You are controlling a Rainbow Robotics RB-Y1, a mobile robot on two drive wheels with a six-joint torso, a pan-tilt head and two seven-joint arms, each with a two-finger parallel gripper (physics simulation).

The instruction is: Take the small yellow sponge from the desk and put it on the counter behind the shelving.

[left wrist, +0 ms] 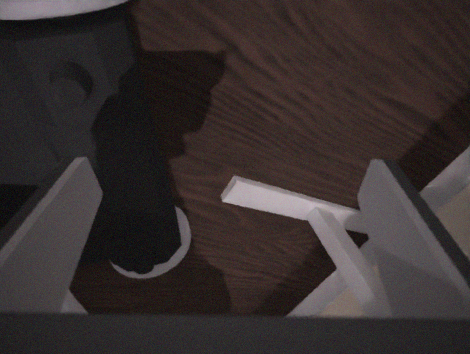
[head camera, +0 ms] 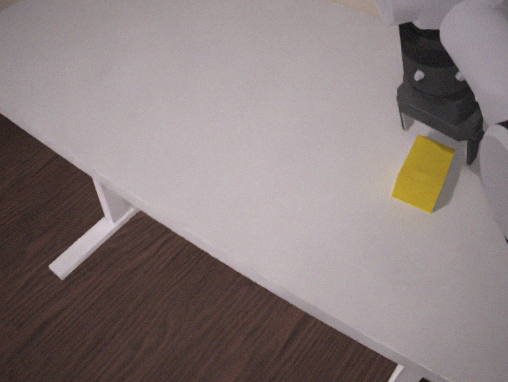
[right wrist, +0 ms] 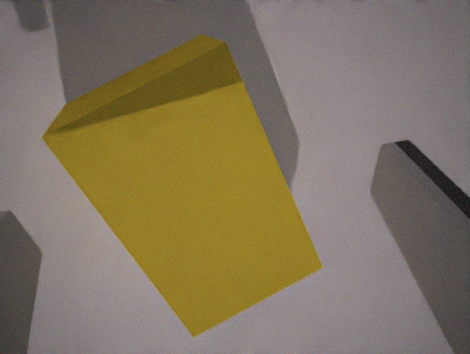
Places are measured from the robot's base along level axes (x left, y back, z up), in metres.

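Where they show: left gripper, fingertip midpoint: [left wrist: 228,177]; right gripper, fingertip midpoint: [head camera: 438,142] [right wrist: 207,198].
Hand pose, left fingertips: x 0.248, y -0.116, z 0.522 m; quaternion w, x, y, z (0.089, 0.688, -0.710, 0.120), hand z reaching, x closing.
After its pixels a point has its place.
The yellow sponge [head camera: 424,175] {z 0.996, x -0.206, y -0.490 m} [right wrist: 175,165] {z 0.996, x -0.229, y -0.540 m} lies on the white desk [head camera: 225,125] {z 0.951, x 0.078, y -0.631 m} [right wrist: 375,75] {z 0.951, x -0.304, y -0.471 m}, toward the right of the head camera view. My right gripper [head camera: 437,146] {z 1.020, x -0.232, y -0.534 m} [right wrist: 207,198] {z 1.020, x -0.232, y -0.534 m} is open above the desk, close to the sponge's upper end in the head camera view. In the right wrist view the sponge shows between the two spread fingers, tilted relative to them, with space on both sides. My left gripper [left wrist: 228,177] {z 0.522, x 0.248, y -0.116 m} is open and empty, above the dark wooden floor. The counter and the shelving cannot be made out in the head camera view.
The desk's front edge runs diagonally over the wooden floor [head camera: 200,310] {z 0.001, x 0.218, y -0.808 m}. A white desk foot [head camera: 85,247] [left wrist: 270,199] stands below it. My dark base [left wrist: 40,115] {z 0.195, x 0.131, y 0.057 m} fills the left of the left wrist view. A beige strip [head camera: 357,5] {z 0.946, x -0.209, y -1.164 m} shows beyond the desk's far edge.
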